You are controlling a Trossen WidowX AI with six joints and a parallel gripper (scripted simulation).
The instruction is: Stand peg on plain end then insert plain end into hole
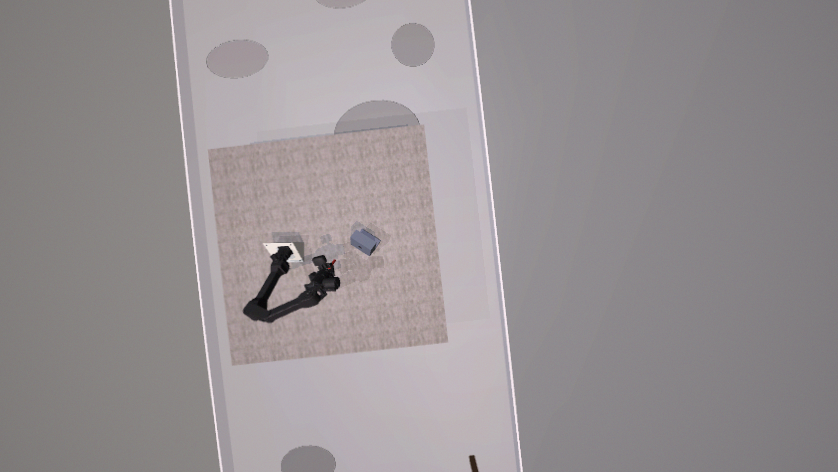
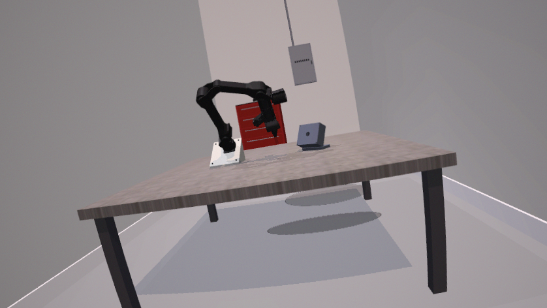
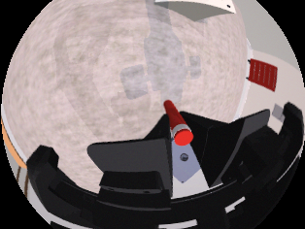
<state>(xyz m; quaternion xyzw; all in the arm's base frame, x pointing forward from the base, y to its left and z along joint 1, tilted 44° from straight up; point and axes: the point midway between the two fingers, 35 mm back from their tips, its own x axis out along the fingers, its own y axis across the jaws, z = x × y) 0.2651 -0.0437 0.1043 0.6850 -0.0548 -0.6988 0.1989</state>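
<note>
Now: the sloped panel 17 cm ahead of my gripper tip, 10 cm to the left of it and 3 cm below it. From my gripper tip the other things lie so: red peg: 1 cm to the right, 1 cm above.
</note>
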